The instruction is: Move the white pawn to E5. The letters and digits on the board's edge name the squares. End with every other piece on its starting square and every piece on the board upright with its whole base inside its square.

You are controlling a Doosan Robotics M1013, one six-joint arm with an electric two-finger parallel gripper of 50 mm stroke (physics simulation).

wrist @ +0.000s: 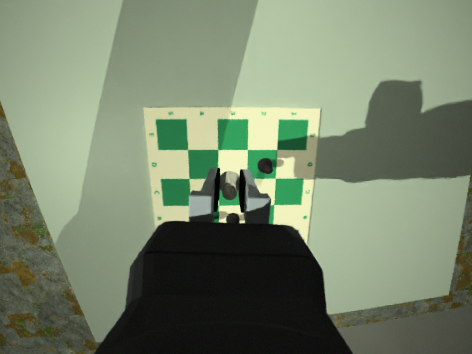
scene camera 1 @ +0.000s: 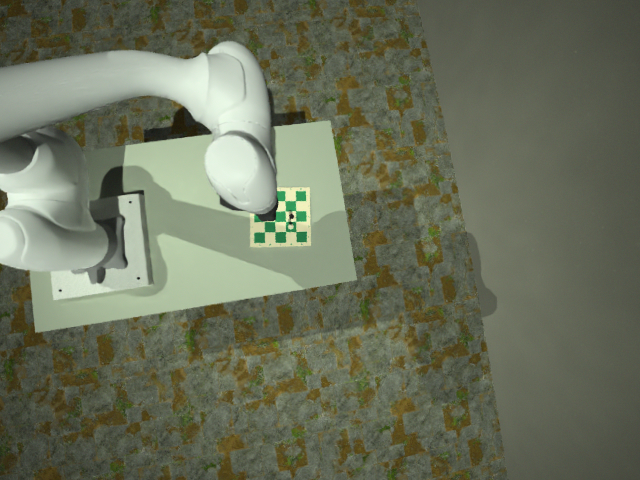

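Where they show: gripper, fingertip midpoint: [wrist: 229, 181]; arm's base, origin of the base link: [scene camera 1: 99, 245].
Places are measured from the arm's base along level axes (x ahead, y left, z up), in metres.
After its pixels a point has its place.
The white pawn [wrist: 229, 185] @(y 0.039, x 0.575, z 0.108 m) is held between the two fingers in the wrist view and looks grey in shade. My gripper [wrist: 229, 181] @(y 0.038, x 0.579, z 0.083 m) is shut on it, above the board [scene camera 1: 252, 228] @(y 0.006, x 0.519, z -0.023 m) [wrist: 279, 113] @(y 0.105, x 0.527, z -0.023 m); the pawn overlaps the C3 area in that view. The fingers and pawn are hidden by the arm in the scene view. Square E5 [scene camera 1: 259, 237] @(y -0.030, x 0.541, z -0.023 m) [wrist: 171, 134] @(y -0.031, x 0.541, z -0.023 m) is a bare green corner square. A black piece [wrist: 265, 166] @(y 0.080, x 0.586, z 0.005 m) stands on D2. Another black piece [scene camera 1: 291, 216] @(y 0.030, x 0.665, z 0.006 m) [wrist: 233, 218] @(y 0.036, x 0.658, z -0.014 m) is on B3, partly hidden in the wrist view. A white piece [scene camera 1: 290, 226] @(y -0.006, x 0.658, z 0.014 m) is on B4.
The white arm [scene camera 1: 240, 165] @(y 0.022, x 0.618, z 0.496 m) covers part of the board in the scene view, including D2. The pale table [scene camera 1: 206, 279] @(y -0.159, x 0.339, z -0.029 m) [wrist: 380, 240] @(y 0.258, x 0.725, z -0.029 m) lies around the board. The arm's base plate [scene camera 1: 135, 242] @(y -0.004, x 0.121, z 0.000 m) is at the table's left. Arm shadows cross the table and board.
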